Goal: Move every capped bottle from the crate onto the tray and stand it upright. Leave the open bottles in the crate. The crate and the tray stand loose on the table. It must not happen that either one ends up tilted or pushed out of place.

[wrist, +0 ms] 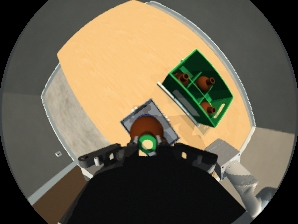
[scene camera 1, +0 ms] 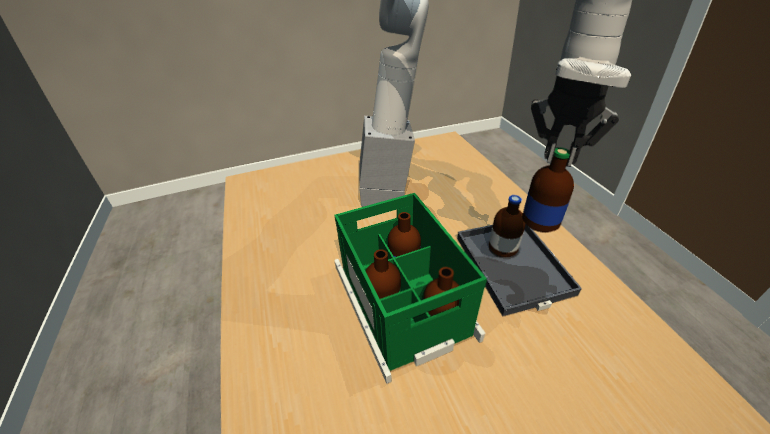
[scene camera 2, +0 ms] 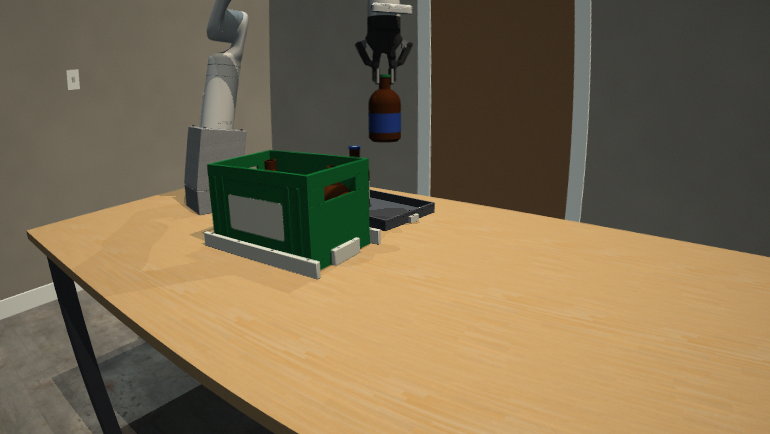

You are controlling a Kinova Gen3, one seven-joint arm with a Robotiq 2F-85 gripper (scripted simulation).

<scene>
In view: my gripper (scene camera 1: 558, 162) and a green crate (scene camera 2: 287, 212).
The green crate also shows in the wrist view (wrist: 197, 65) and in scene camera 1 (scene camera 1: 400, 335). My gripper also shows in the wrist view (wrist: 147, 141) and in scene camera 2 (scene camera 2: 384, 84).
</scene>
